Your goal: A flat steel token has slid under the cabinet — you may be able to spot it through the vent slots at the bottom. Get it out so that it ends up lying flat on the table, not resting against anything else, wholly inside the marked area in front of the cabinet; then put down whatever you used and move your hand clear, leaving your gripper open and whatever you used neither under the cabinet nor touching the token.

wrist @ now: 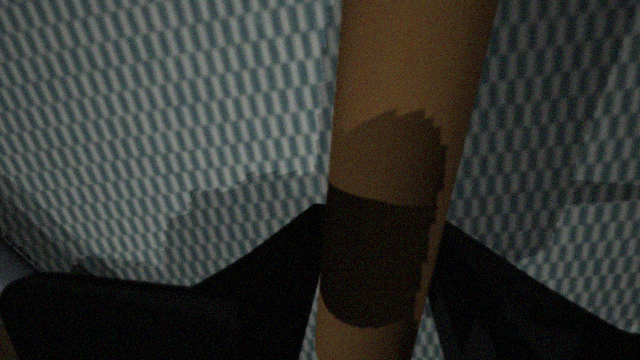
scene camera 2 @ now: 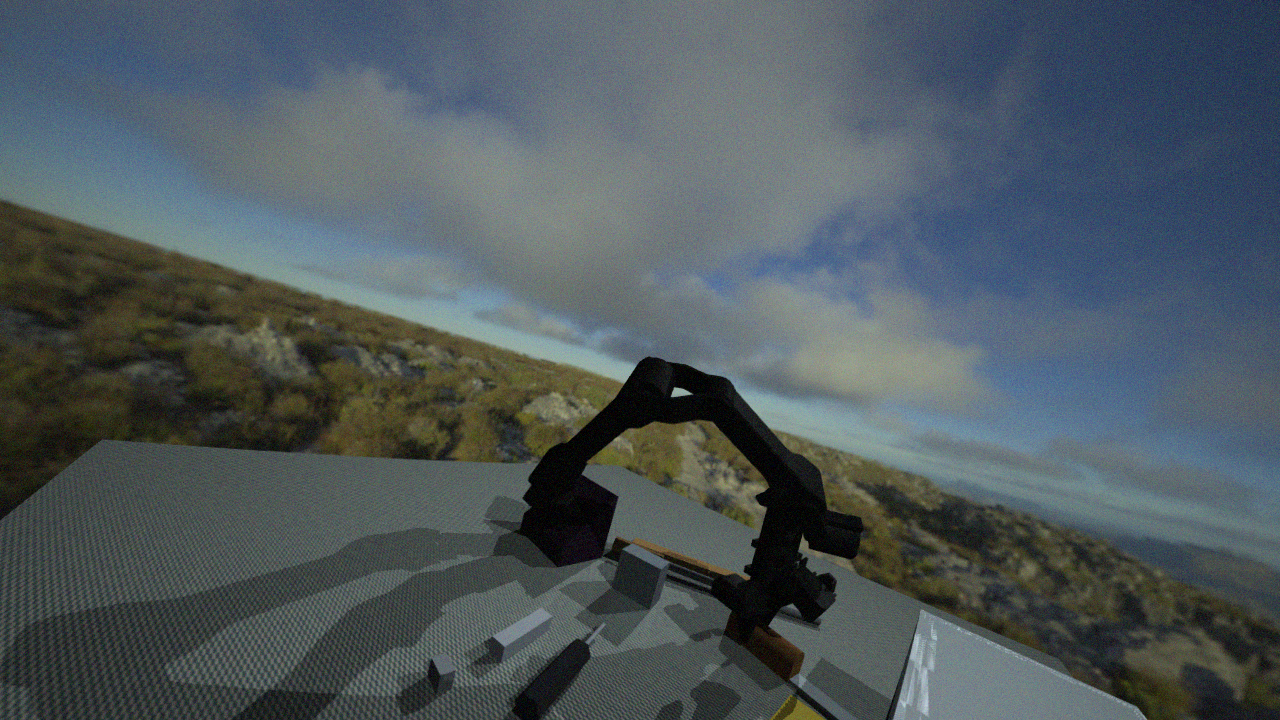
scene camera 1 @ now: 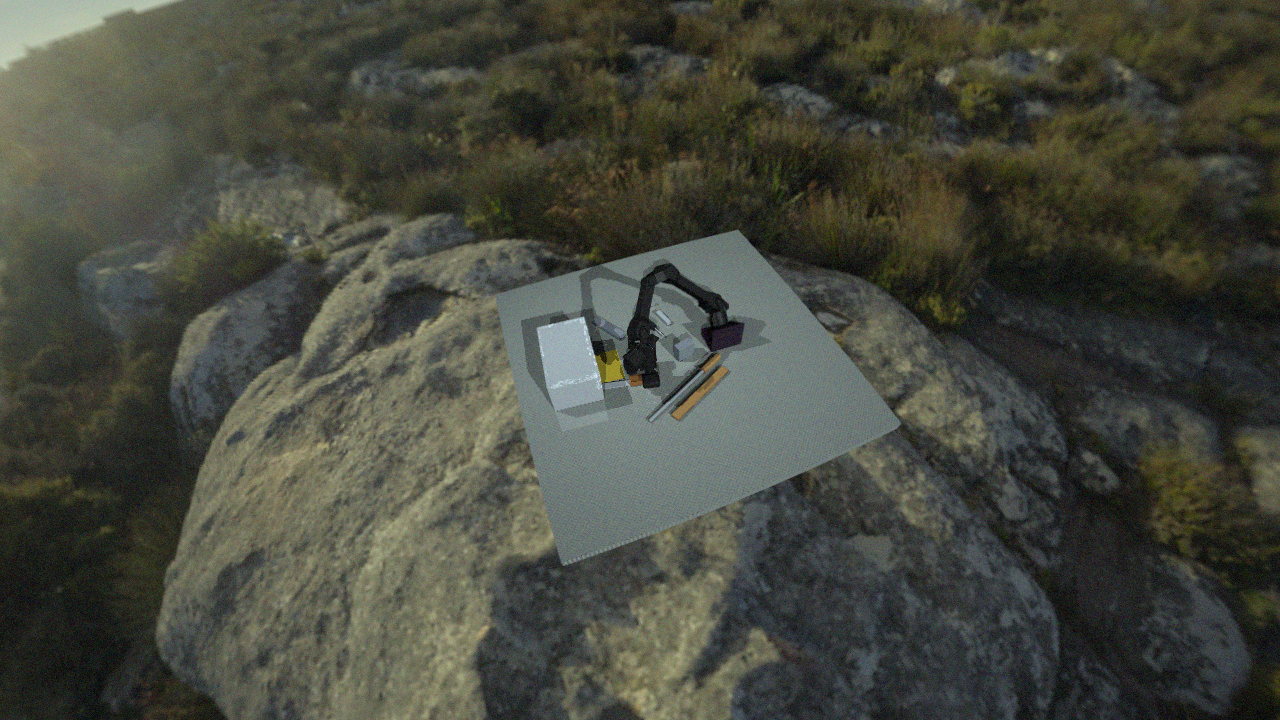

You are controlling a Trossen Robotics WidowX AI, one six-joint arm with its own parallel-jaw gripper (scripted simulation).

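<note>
The wrist view shows my gripper, and the pictures also give you that gripper along with a wooden stick and a cabinet.
</note>
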